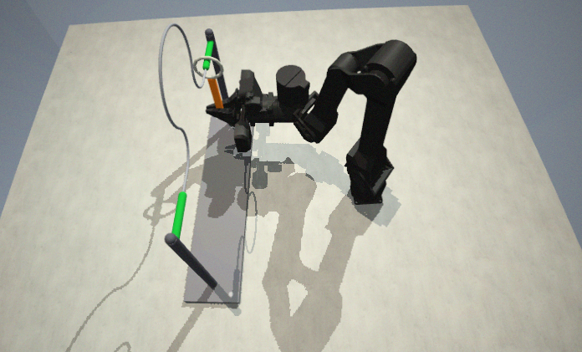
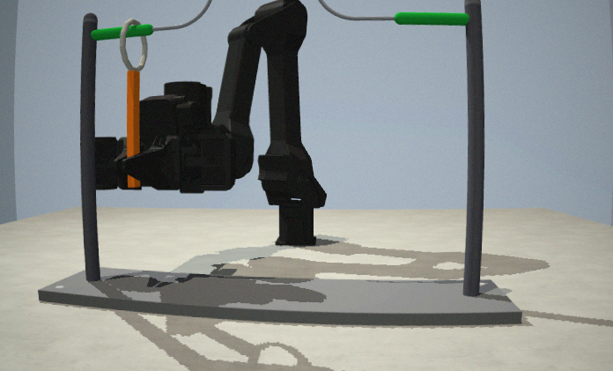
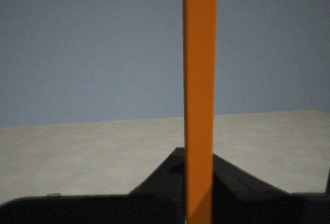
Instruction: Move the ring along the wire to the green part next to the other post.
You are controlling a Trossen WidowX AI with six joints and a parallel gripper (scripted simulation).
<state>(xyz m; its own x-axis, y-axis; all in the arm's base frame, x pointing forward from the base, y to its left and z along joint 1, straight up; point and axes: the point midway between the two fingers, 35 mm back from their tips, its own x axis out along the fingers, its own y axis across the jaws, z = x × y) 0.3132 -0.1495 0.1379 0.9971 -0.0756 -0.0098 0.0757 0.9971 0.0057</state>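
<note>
The ring with orange handle is 3 cm behind my gripper tip and 8 cm above it.
</note>
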